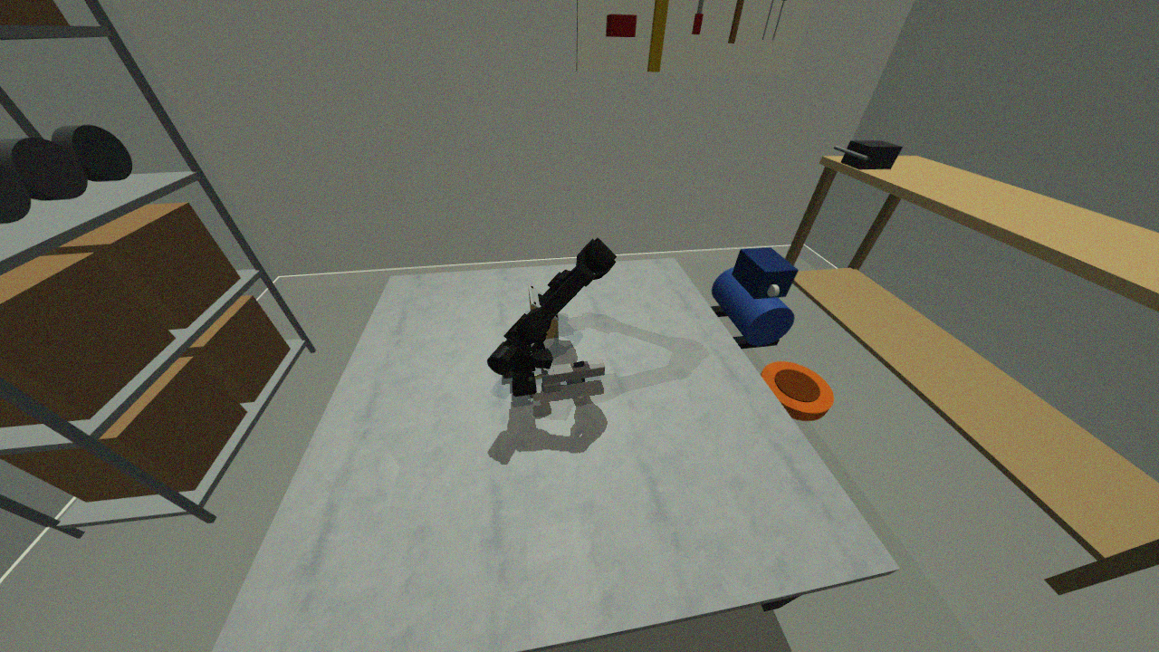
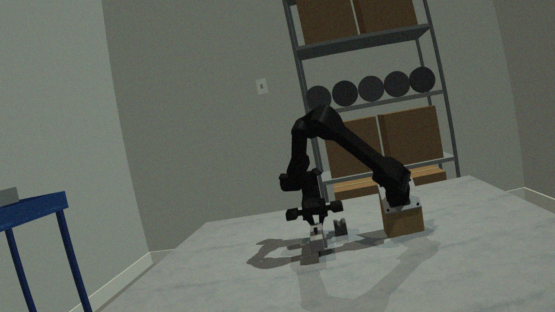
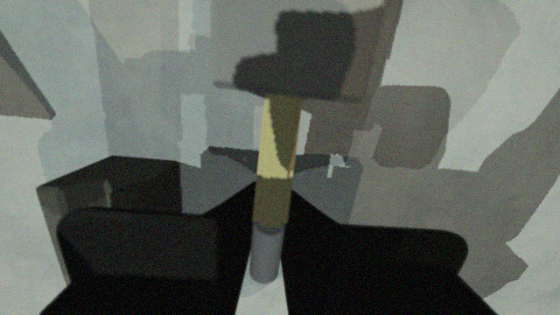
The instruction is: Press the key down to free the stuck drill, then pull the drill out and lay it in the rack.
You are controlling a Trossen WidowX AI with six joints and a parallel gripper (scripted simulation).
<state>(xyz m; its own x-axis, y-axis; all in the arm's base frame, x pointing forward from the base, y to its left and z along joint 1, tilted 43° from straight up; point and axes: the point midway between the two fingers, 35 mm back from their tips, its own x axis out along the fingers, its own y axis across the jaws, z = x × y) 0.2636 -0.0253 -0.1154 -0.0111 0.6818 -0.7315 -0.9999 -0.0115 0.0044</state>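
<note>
Now: gripper tip 4 cm to the right of the drill and 3 cm below it. Also, from my gripper tip: rack: 7 cm behind, 3 cm to the right, 1 cm above; black key: 17 cm to the left, 4 cm above; grey fixture block: 14 cm to the left, 3 cm above.
</note>
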